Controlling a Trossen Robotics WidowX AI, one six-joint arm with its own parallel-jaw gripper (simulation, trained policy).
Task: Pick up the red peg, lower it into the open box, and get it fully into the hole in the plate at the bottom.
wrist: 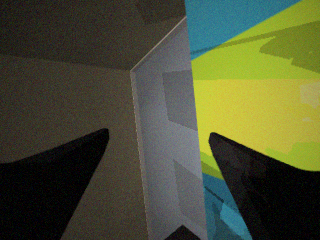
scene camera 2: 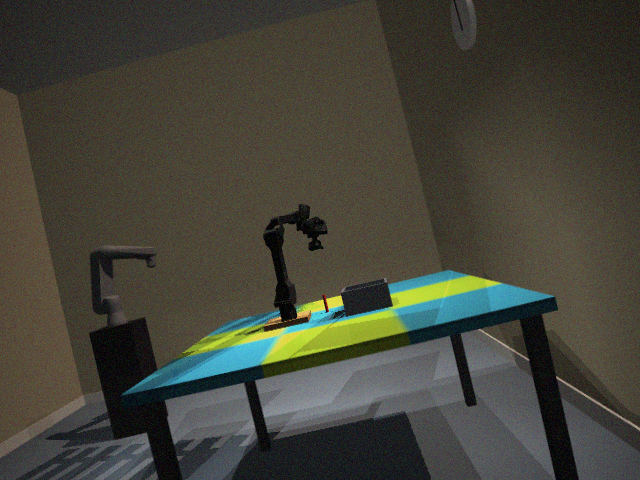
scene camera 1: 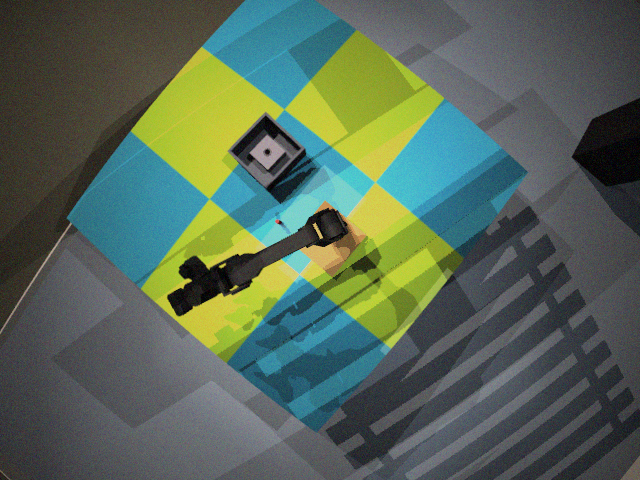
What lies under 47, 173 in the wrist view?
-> My gripper.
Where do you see a plate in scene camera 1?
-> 267, 145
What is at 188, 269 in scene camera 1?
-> My gripper.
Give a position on a grey box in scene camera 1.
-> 265, 125
